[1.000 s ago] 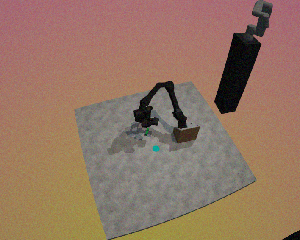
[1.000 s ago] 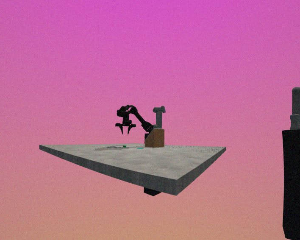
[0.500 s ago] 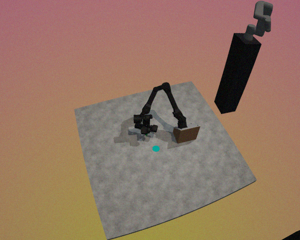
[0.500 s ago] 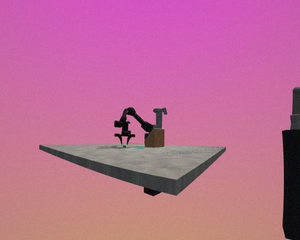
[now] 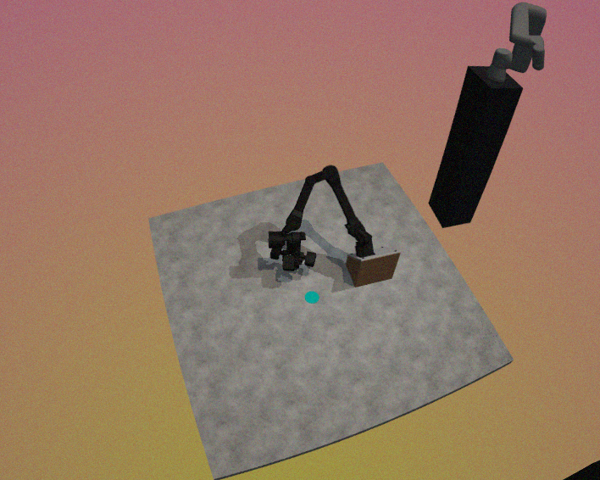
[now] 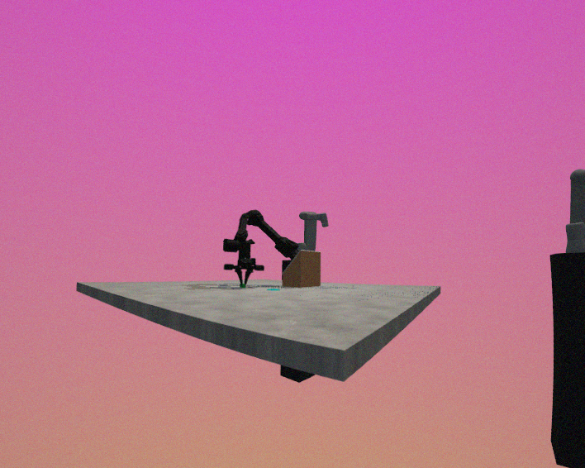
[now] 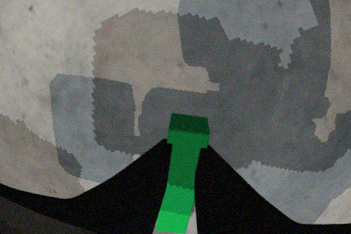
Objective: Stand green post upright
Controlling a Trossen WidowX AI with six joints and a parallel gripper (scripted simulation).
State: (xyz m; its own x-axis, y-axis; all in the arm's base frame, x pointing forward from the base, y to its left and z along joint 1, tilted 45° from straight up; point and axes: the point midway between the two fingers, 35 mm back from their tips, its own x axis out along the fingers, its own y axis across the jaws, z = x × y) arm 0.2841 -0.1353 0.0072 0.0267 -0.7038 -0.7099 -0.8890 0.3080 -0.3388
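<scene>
My gripper tip is now 4 cm past the cyan circle, 16 cm to the right of it and 1 cm above it. From my gripper tip the other things lie so: green post: 1 cm behind, 2 cm to the right.
</scene>
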